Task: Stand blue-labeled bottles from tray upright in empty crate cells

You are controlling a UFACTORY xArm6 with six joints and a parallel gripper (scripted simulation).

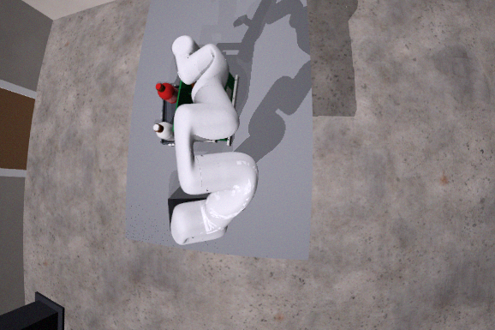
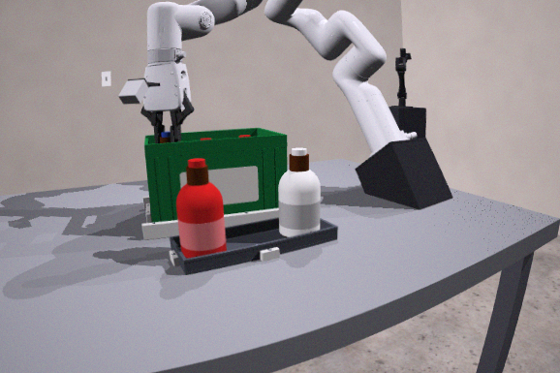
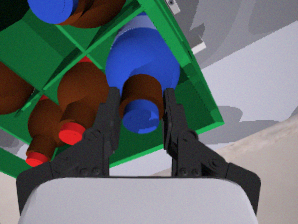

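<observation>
The blue-labeled bottle is 7 cm below my hand. Also, from my hand: red bottle (25 cm to the left, 9 cm below, 4 cm behind); dark tray (24 cm to the left, 17 cm below, 13 cm behind); green crate (9 cm below, 9 cm behind, 4 cm to the left).
</observation>
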